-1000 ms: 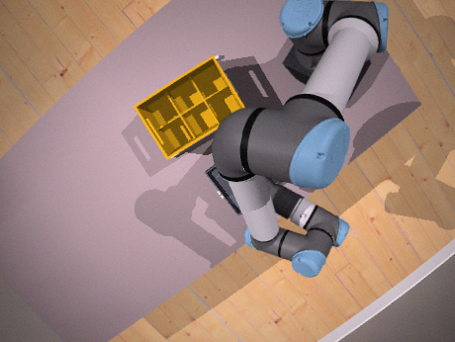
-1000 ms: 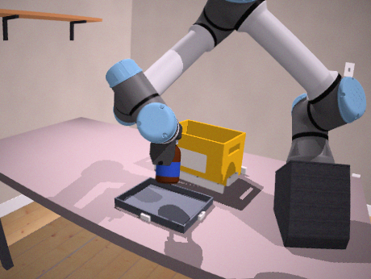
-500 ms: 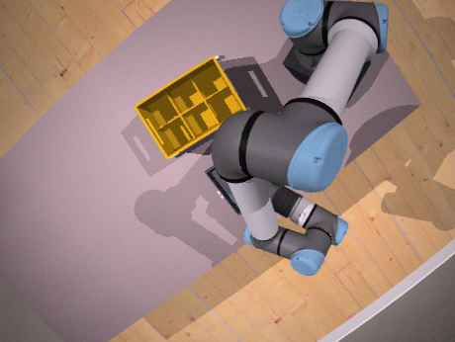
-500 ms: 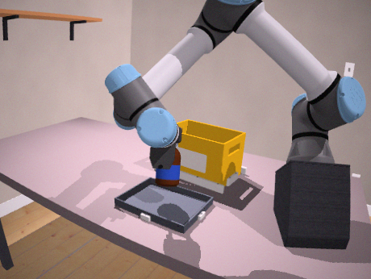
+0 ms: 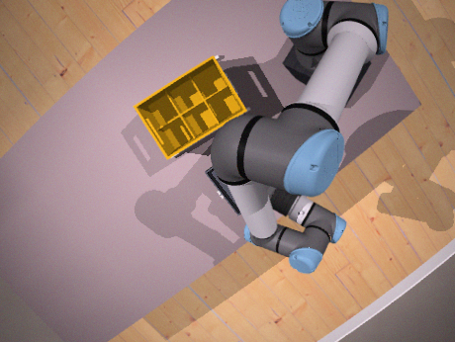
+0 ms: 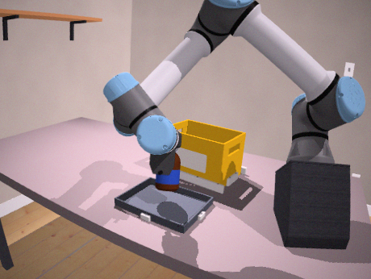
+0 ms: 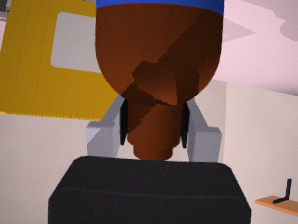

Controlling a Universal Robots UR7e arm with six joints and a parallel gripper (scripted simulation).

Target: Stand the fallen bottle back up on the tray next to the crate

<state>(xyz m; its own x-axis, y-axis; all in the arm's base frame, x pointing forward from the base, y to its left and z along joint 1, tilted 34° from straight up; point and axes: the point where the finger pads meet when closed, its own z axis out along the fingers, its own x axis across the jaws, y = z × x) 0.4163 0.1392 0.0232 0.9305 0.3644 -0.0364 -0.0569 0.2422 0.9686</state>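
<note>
Right now my hand is 10 mm to the right of the bottle and 50 mm above it. Also, from my hand: dark grey tray 10 mm behind, 50 mm to the left, 160 mm below; then yellow crate 30 mm behind, 250 mm to the right, 90 mm below.
</note>
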